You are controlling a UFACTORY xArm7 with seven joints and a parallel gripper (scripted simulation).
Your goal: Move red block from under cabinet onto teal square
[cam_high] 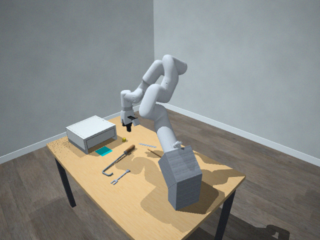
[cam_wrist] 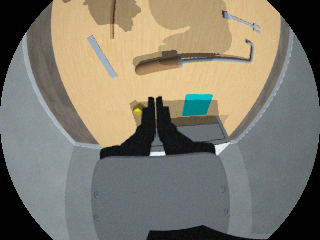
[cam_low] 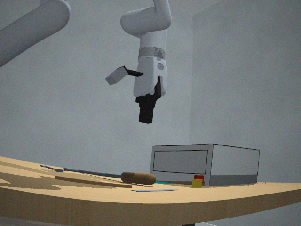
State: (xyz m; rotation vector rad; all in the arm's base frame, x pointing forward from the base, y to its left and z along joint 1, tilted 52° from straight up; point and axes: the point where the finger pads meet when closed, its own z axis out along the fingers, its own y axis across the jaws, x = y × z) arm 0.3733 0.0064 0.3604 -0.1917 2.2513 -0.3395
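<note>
Right now the flat grey strip is 190 mm below my hand, 140 mm to the right of it and 40 mm behind it. Also, from my hand: thin stick: 180 mm below, 170 mm behind, 100 mm to the right; then yellow block: 170 mm below, 150 mm ahead, 50 mm to the right; then long hook tool: 180 mm below, 130 mm to the left, 70 mm behind.
</note>
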